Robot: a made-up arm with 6 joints.
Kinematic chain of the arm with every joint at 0, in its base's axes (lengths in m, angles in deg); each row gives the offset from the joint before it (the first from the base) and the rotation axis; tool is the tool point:
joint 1: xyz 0 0 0.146 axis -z
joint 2: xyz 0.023 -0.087 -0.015 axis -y
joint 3: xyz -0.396 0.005 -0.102 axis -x
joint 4: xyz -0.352 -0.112 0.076 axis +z
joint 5: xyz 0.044 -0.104 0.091 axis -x
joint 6: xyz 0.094 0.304 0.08 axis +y
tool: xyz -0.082 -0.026 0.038
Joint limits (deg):
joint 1: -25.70..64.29
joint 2: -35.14..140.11
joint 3: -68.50..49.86
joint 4: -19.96..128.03
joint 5: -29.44..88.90
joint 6: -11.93..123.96
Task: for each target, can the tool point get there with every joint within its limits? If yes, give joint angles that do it. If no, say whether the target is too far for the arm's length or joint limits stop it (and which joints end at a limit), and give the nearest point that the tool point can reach.
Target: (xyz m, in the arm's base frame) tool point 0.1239 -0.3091 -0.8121
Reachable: yes | joints 11.49 104.53 -14.46 116.75 14.06 9.75
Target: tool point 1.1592 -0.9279 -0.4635
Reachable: no: too far | nearest point 0.7426 -0.5945 -0.3991 | short by 0.537 m
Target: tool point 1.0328 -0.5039 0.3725
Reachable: no: joint limits stop it (at a limit: joint 2, joint 4, joint 5, joint 6) | nearest point 0.5676 -0.2769 0.0116 | short by 0.631 m
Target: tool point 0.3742 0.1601 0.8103
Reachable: no: joint limits stop it (at a limit: joint 1, joint 2, joint 3, joint 4, joint 5) | nearest point 0.0429 0.3257 0.6744 | short by 0.394 m
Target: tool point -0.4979 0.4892 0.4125
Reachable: yes | joints 50.49 -16.97 -38.48 25.64 36.22 22.71
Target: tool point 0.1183 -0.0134 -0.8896
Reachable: yes | joints -7.63 96.83 31.35 116.65 32.09 111.46
